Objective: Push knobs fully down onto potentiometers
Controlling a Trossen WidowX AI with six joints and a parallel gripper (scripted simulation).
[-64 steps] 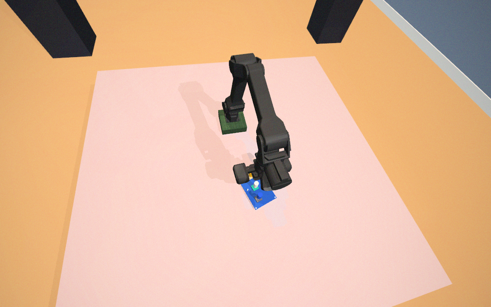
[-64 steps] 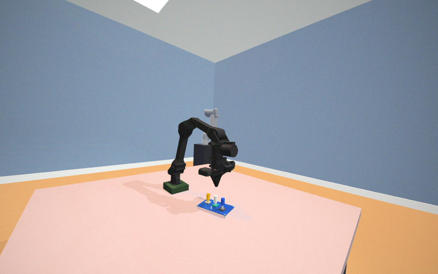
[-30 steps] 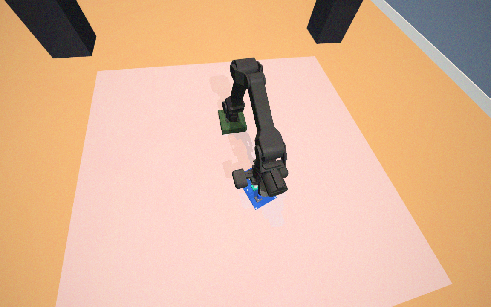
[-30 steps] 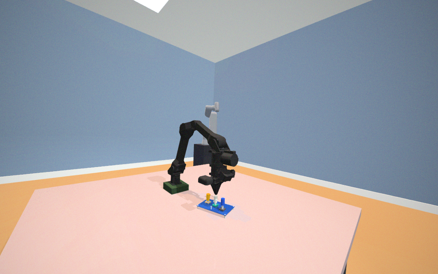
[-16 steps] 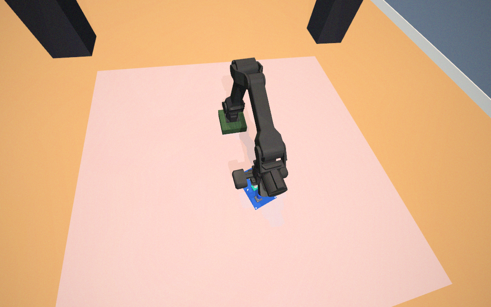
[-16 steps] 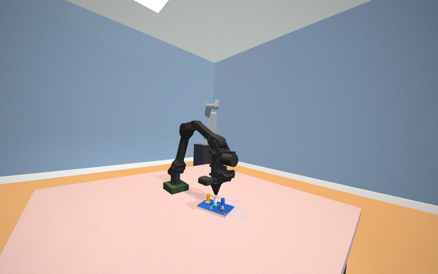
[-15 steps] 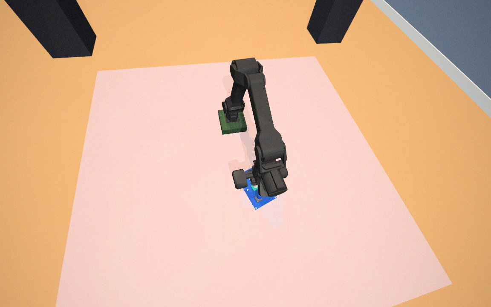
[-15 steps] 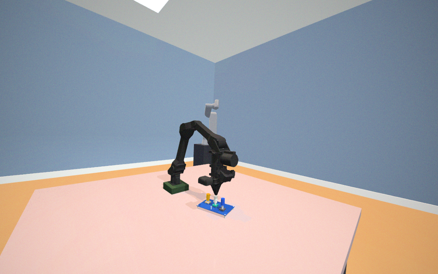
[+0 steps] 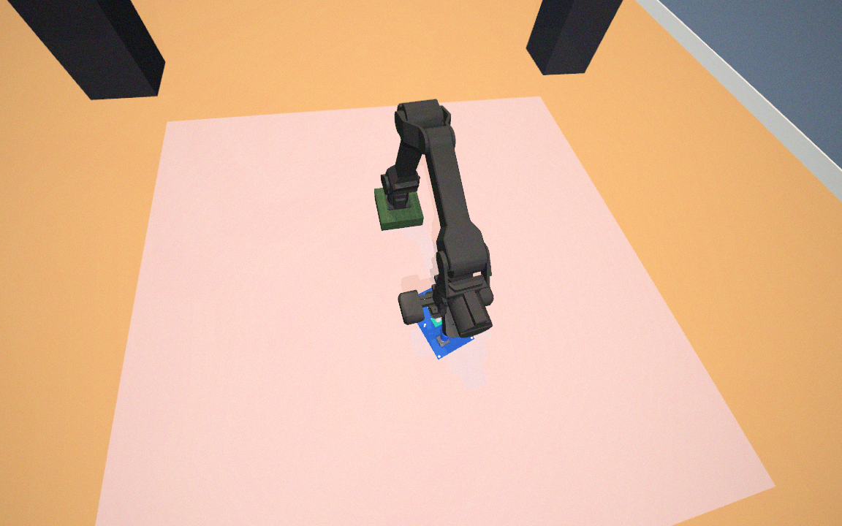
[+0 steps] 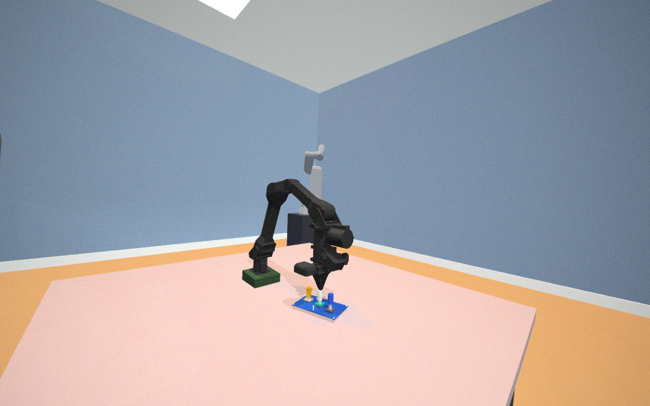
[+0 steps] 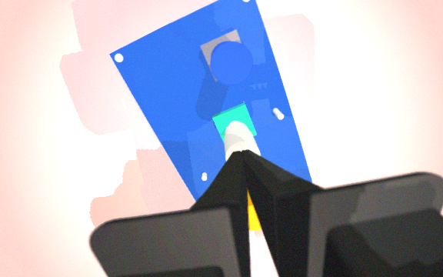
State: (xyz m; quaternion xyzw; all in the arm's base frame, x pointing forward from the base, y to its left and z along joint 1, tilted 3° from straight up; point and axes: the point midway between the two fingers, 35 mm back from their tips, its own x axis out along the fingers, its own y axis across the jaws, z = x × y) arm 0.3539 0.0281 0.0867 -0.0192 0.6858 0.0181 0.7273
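The white knob is 10 mm below my gripper tip. Round my gripper tip: orange knob: 50 mm behind, 10 mm to the right, 20 mm below.
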